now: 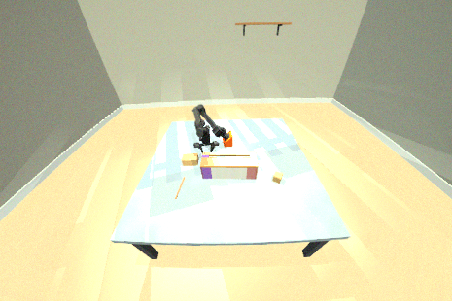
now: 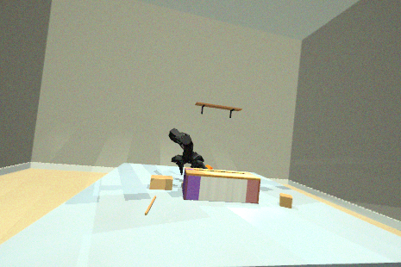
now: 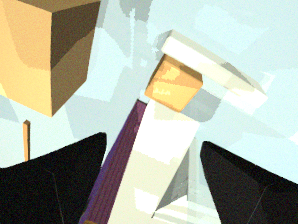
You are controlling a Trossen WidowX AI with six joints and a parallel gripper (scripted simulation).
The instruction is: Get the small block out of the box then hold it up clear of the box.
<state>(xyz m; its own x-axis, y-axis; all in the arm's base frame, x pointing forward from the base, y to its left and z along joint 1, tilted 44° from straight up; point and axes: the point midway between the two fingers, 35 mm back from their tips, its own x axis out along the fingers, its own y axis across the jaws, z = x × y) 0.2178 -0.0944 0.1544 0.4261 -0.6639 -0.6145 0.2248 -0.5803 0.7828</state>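
My gripper tip is now 10 mm past the tan block and 60 mm above it. Round my gripper tip: box 90 mm ahead, 160 mm to the left, 10 mm below; thin yellow stick 240 mm ahead, 190 mm to the right, 70 mm below.
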